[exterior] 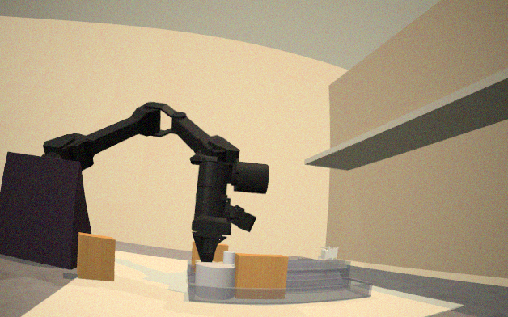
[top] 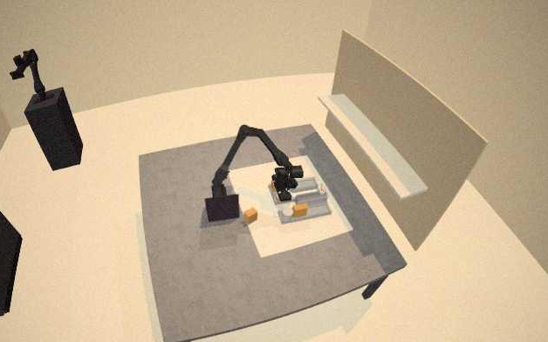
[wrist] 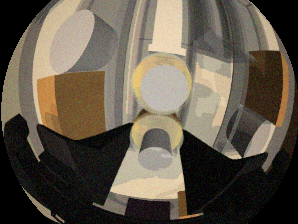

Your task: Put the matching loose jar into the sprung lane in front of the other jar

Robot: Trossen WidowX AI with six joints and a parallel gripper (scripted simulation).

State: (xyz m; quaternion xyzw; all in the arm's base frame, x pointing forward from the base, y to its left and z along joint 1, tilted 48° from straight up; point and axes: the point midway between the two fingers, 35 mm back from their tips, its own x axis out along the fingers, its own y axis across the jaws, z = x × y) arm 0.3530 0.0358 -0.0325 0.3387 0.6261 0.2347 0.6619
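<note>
My gripper tip is 14 cm short of the lane rack, 4 cm to the left of it and 1 cm above it. Round my gripper tip: shelf 50 cm ahead, 2 cm to the right, 34 cm above.
</note>
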